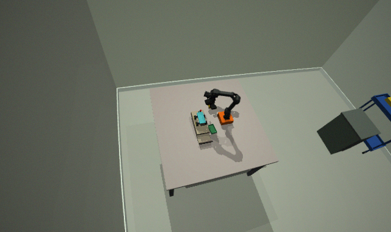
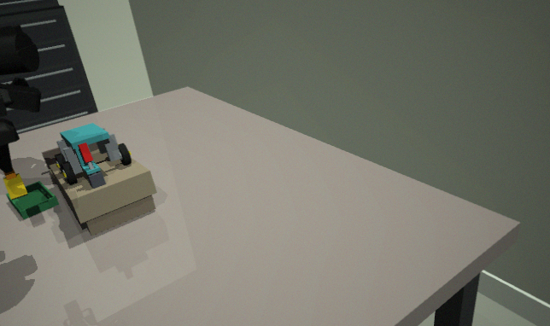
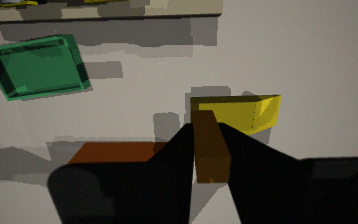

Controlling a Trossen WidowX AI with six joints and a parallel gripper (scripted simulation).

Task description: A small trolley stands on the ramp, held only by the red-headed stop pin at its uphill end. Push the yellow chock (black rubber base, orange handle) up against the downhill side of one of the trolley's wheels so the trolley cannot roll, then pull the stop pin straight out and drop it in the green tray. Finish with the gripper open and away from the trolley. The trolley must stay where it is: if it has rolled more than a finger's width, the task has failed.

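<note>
Now: gripper tip 120 mm short of the red-headed stop pin and 40 mm above it. The rest, counted from my gripper tip: yellow chock: 20 mm to the right, 10 mm below; then teal trolley: 160 mm ahead, 100 mm to the left, 60 mm below.
</note>
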